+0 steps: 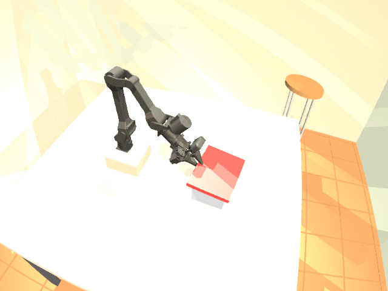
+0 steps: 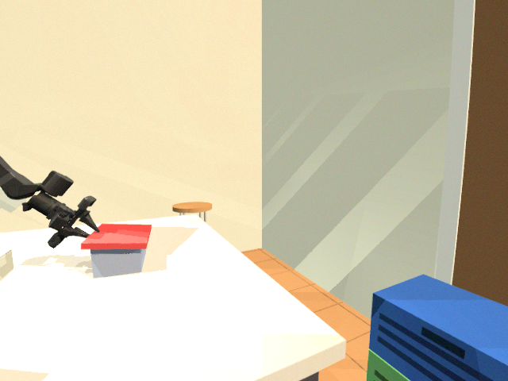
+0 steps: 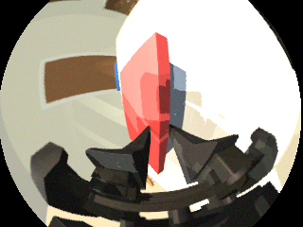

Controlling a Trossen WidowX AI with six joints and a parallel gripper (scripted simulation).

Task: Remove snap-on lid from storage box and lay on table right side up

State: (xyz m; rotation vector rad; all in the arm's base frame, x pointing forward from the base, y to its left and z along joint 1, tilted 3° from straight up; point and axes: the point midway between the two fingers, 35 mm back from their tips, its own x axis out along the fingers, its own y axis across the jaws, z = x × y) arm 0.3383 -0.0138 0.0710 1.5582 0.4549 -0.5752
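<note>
Now: the red lid 8 cm ahead of my gripper tip and 1 cm to the right of it. Round my gripper tip: storage box 7 cm ahead, 6 cm below, 1 cm to the right.
</note>
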